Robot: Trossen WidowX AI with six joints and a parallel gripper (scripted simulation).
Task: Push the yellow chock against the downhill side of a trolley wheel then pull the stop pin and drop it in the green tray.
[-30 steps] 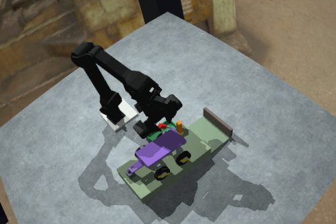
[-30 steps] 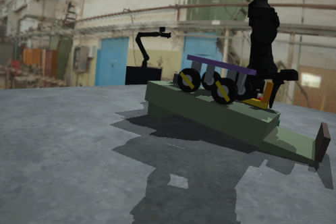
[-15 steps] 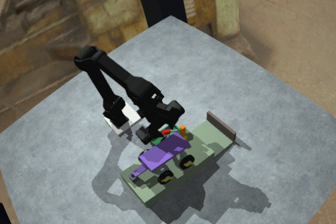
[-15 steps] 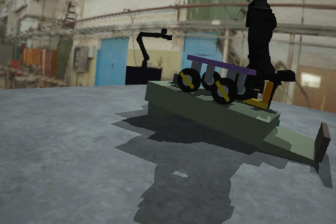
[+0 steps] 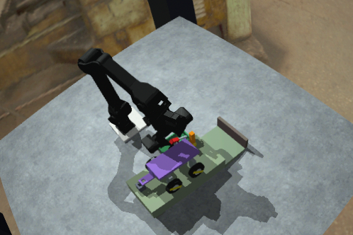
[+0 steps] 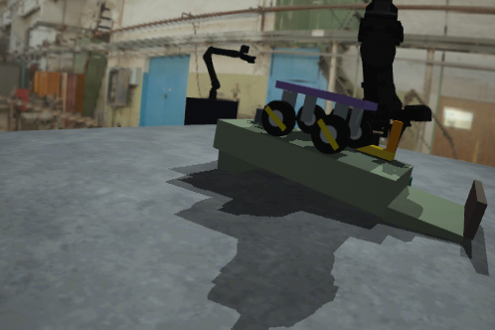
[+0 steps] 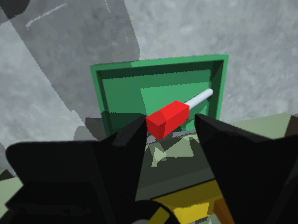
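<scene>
The red-headed stop pin is 2 cm to the left of my gripper tip and 1 cm below it. Round my gripper tip: green tray 5 cm below, 1 cm behind; yellow chock 7 cm ahead, 4 cm above, 1 cm to the left; purple trolley 11 cm ahead, 9 cm to the right, 7 cm above.
</scene>
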